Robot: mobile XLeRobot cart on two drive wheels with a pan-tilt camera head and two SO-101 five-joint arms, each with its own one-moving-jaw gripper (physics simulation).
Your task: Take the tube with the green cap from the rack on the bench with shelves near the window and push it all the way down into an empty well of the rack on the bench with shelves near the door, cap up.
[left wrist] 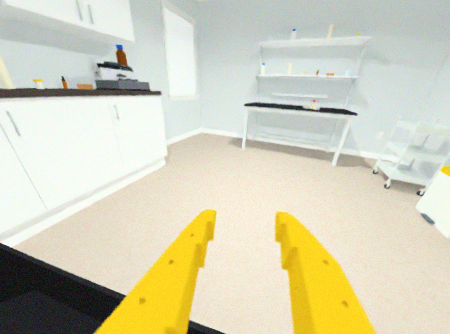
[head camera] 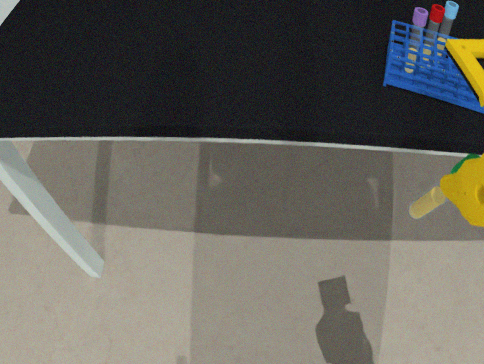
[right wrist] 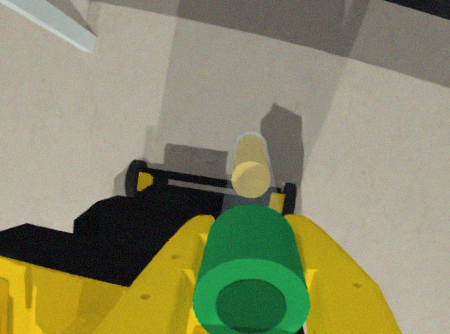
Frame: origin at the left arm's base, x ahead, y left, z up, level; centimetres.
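Where they show: left hand, its tool point: (left wrist: 214, 221); right hand, its tool point: (head camera: 449, 184) (right wrist: 213, 234).
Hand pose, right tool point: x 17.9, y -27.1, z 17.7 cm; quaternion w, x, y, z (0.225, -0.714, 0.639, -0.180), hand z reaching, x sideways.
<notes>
After its pixels a point has its place.
My right gripper (head camera: 444, 183) (right wrist: 252, 220) @[z 17.7, x 17.9, y -27.1 cm] is shut on the green-capped tube (head camera: 426, 203) @[z 13.5, x 18.9, y -27.1 cm] (right wrist: 251, 179) @[z 16.6, x 19.2, y -27.8 cm], with the jaws on both sides of the cap and the clear lower end with yellowish content beyond them. It is beside the front edge of a black bench top (head camera: 200, 75) @[z -1.3, x 48.8, y -7.8 cm], over the floor in the head camera. On that bench a blue rack (head camera: 415, 85) @[z 0.2, x 44.2, y -37.2 cm] at the upper right holds purple-, red- and light-blue-capped tubes; its right part is hidden by the yellow arm part. My left gripper (left wrist: 246, 215) @[z 11.1, x -24.3, y -5.3 cm] is open, with a V-shaped gap and nothing between its jaws.
A pale bench leg (head camera: 55, 212) @[z -42.0, x 51.7, y 34.6 cm] (right wrist: 55, 25) @[z -55.0, x 49.2, y 34.9 cm] stands at the left. In the left wrist view, a far bench with shelves (left wrist: 280, 107) @[z -2.0, x -278.0, y 14.1 cm] stands beyond the floor, with small coloured items on it, near a window (left wrist: 180, 55) @[z 69.9, x -318.7, y -164.1 cm]. White cabinets (left wrist: 85, 150) @[z -28.9, x -102.7, y -134.6 cm] are left and a trolley (left wrist: 412, 175) @[z -64.1, x -234.6, y 178.4 cm] right.
</notes>
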